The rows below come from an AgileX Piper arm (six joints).
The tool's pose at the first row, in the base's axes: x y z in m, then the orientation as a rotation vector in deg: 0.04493, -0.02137, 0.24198, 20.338, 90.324, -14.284
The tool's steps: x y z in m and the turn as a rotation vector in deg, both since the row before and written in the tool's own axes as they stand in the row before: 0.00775, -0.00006, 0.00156, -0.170, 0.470, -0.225; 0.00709, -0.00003, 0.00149, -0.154, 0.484, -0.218; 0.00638, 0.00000, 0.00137, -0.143, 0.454, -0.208; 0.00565, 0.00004, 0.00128, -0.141, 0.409, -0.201; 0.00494, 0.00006, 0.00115, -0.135, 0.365, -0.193; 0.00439, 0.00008, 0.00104, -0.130, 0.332, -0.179; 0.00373, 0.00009, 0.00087, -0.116, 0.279, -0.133; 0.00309, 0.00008, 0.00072, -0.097, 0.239, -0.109
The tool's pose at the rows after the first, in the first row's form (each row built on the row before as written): 0.04624, -0.02146, 0.23418, 20.111, 90.847, -14.255; 0.04745, -0.02154, 0.22704, 19.904, 91.380, -14.231; 0.04852, -0.02160, 0.22060, 19.707, 91.881, -14.212; 0.04949, -0.02164, 0.21489, 19.509, 92.336, -14.195; 0.05034, -0.02166, 0.20989, 19.314, 92.745, -14.183; 0.05109, -0.02166, 0.20544, 19.128, 93.118, -14.169; 0.05170, -0.02164, 0.20166, 18.980, 93.428, -14.138; 0.05219, -0.02162, 0.19852, 18.859, 93.693, -14.110
